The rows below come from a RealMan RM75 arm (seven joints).
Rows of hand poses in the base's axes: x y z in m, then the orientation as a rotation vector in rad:
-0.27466 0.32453 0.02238 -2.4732 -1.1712 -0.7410
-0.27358 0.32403 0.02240 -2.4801 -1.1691 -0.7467
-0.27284 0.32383 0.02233 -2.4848 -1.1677 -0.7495
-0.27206 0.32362 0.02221 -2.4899 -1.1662 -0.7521
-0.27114 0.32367 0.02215 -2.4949 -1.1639 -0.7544
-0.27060 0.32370 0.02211 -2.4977 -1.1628 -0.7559
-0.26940 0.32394 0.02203 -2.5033 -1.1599 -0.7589
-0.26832 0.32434 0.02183 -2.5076 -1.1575 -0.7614
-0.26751 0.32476 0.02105 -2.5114 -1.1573 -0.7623
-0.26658 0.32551 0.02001 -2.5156 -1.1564 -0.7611
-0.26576 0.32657 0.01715 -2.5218 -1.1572 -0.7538
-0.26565 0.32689 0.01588 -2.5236 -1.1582 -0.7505
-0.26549 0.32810 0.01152 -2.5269 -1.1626 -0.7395
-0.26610 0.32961 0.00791 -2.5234 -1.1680 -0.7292
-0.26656 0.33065 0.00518 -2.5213 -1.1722 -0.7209
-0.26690 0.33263 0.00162 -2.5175 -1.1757 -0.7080
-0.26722 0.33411 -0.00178 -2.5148 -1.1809 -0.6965
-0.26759 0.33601 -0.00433 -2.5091 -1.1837 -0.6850
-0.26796 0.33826 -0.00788 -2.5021 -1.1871 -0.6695
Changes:
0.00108 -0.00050 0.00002 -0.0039 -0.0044 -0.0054
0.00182 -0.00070 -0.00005 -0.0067 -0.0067 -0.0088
0.00260 -0.00091 -0.00017 -0.0098 -0.0088 -0.0125
0.00352 -0.00086 -0.00023 -0.0124 -0.0105 -0.0165
0.00406 -0.00083 -0.00027 -0.0139 -0.0117 -0.0186
0.00526 -0.00059 -0.00035 -0.0167 -0.0139 -0.0233
0.00634 -0.00019 -0.00055 -0.0187 -0.0156 -0.0270
0.00715 0.00023 -0.00133 -0.0215 -0.0167 -0.0291
0.00808 0.00098 -0.00237 -0.0245 -0.0163 -0.0314
0.00890 0.00204 -0.00523 -0.0304 -0.0123 -0.0327
0.00901 0.00236 -0.00650 -0.0325 -0.0106 -0.0326
0.00917 0.00357 -0.01086 -0.0382 -0.0046 -0.0301
0.00856 0.00508 -0.01447 -0.0389 0.0017 -0.0241
0.00810 0.00612 -0.01720 -0.0401 0.0066 -0.0196
0.00776 0.00810 -0.02076 -0.0399 0.0152 -0.0139
0.00744 0.00958 -0.02416 -0.0415 0.0222 -0.0081
0.00707 0.01148 -0.02671 -0.0395 0.0302 -0.0020
0.00670 0.01373 -0.03026 -0.0372 0.0411 0.0056

